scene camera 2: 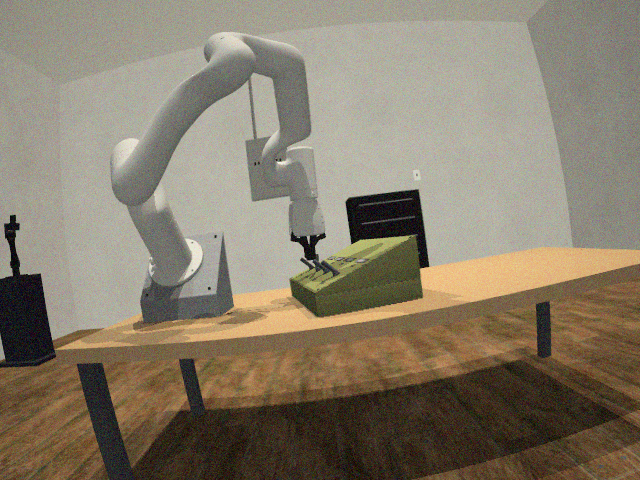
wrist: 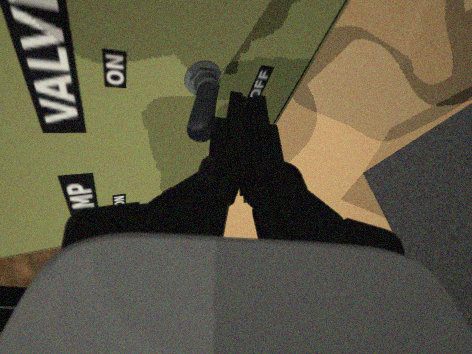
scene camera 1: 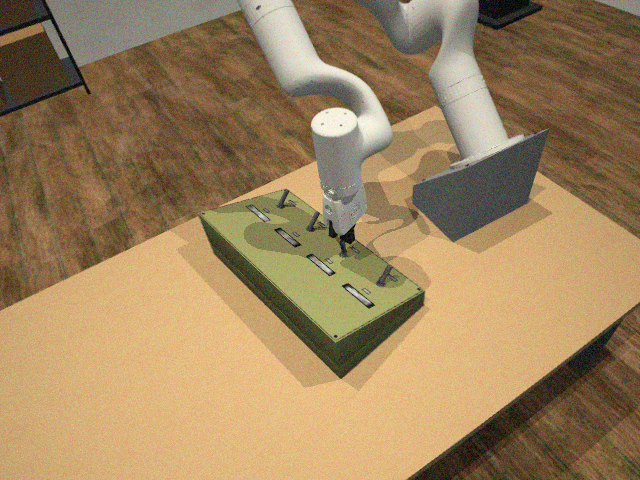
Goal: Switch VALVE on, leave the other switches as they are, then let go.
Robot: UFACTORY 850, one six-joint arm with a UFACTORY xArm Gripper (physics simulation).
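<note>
The VALVE switch lever is a dark grey stick on the sloped green panel. It stands more upright than the other levers in scene camera 1. The wrist view shows its ON label on the left and its OFF label on the right. My gripper is shut and empty, on the OFF side of the lever. Its left finger appears to touch or almost touch the lever's tip. Actual contact is hard to tell.
Other levers stand along the same panel, leaning differently from VALVE's. Part of another name plate shows below VALVE's in the wrist view. The arm's grey base stands behind the panel's low edge.
</note>
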